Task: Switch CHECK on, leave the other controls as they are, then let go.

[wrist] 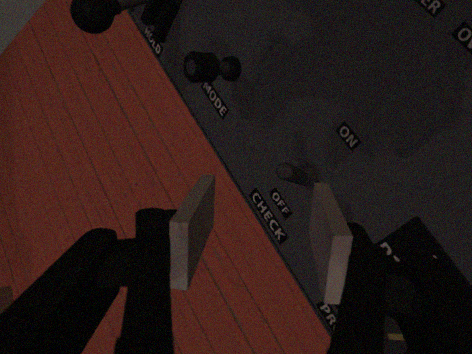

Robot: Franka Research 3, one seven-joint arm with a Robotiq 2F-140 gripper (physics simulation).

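Note:
The CHECK switch (298,173) is a small dark lever on the grey panel (300,100). Its rounded tip points left, to the OFF side, away from the ON label (348,135). The OFF label (280,202) and the CHECK label (268,215) are below it in the wrist view. My gripper (262,204) is partly open with nothing between its pale finger pads. The right pad is just below and right of the lever, and the left pad is over the orange surface. Whether the right pad touches the lever, I cannot tell.
The dark MODE control (201,67) stands near the panel's edge at the upper left. A black ball-ended handle (94,12) is beyond it, near the HOLD label (152,40). A black block (417,237) is at the right. The orange planked surface (100,150) borders the panel.

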